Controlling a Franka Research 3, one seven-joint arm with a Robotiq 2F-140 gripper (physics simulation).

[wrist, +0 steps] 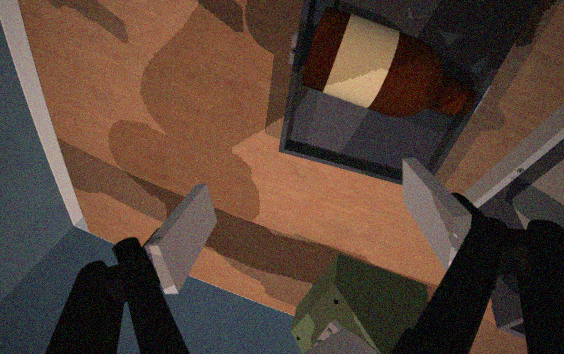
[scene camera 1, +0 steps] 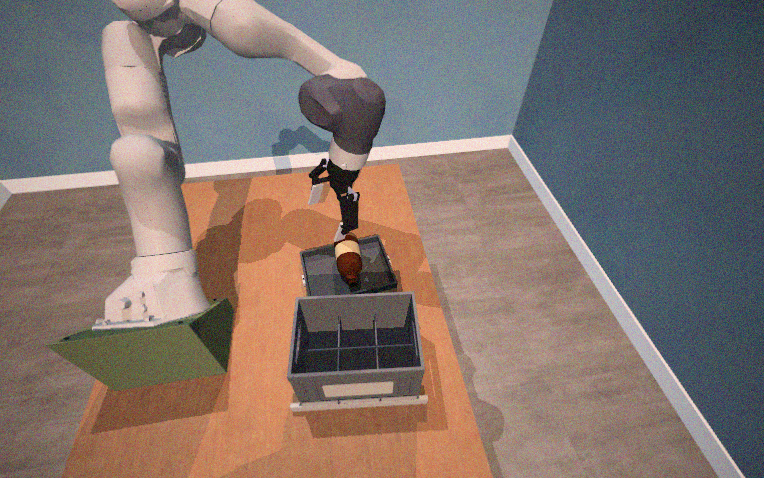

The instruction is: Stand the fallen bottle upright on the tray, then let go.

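A brown bottle (scene camera 1: 349,262) (wrist: 415,75) with a cream label lies on its side in the shallow dark tray (scene camera 1: 323,273) (wrist: 340,122). In the scene view its neck points toward the compartment crate; in the wrist view the neck points right, near the tray's rim. My gripper (scene camera 1: 329,213) (wrist: 303,192) is wide open and empty, tilted, above the table on the far side of the tray. In the scene view one fingertip appears close to the bottle's base end. In the wrist view the bottle is beyond the fingertips, toward the top right, and not between the fingers.
A grey crate (scene camera 1: 406,386) with several compartments stands right beside the tray, on the near side in the scene view. The green robot mount (scene camera 1: 157,360) (wrist: 382,300) stands to the left on the wooden table (scene camera 1: 261,338) (wrist: 310,200). A blue wall (scene camera 1: 450,67) rises behind the table.
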